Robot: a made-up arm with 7 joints.
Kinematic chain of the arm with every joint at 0, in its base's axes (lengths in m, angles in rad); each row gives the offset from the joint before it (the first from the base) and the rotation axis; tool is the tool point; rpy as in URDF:
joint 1: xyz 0 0 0 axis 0.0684 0.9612 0.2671
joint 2: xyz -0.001 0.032 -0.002 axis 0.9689 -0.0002 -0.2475
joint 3: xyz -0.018 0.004 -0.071 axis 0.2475 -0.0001 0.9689
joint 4: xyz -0.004 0 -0.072 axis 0.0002 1 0
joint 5: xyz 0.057 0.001 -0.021 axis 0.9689 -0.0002 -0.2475
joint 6: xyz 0.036 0 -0.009 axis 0.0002 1 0
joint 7: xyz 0.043 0 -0.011 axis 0.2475 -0.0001 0.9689
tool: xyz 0 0 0 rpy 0 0.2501 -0.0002
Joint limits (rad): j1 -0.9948..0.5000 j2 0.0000..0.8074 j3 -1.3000..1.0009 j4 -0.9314..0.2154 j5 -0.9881..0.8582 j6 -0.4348..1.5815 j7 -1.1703..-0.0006
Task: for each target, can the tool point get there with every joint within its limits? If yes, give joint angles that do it. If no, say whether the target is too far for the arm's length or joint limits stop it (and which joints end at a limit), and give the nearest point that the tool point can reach.
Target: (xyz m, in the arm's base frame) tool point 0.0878 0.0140 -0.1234
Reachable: yes | joints 0.0467 0.4523 -0.4758 -0.4927 0.0114 -0.2651 -0.6076
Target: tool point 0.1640 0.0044 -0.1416
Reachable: yes | joints -0.5300 0.5314 -0.6420 -0.1066 -0.4330 0.3731 -0.1141
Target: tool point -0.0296 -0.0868 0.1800
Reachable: no: joint limits stop it (at a limit: joint 1, joint 2, joint 4) | nearest point 0.0591 -0.0482 0.0174 | short by 0.189 m
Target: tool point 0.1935 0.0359 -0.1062
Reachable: yes | joints -0.5927 0.1930 0.0376 -0.1986 -0.2009 0.9703 -0.1778
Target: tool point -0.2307 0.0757 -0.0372
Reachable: no: joint limits stop it (at a limit: joint 1, joint 2, joint 3, joint 4, joint 5, joint 6) | nearest point -0.1588 0.0919 -0.1464 | short by 0.132 m
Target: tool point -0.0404 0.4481 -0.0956
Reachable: no: too far | nearest point -0.0229 0.2688 -0.0685 | short by 0.182 m
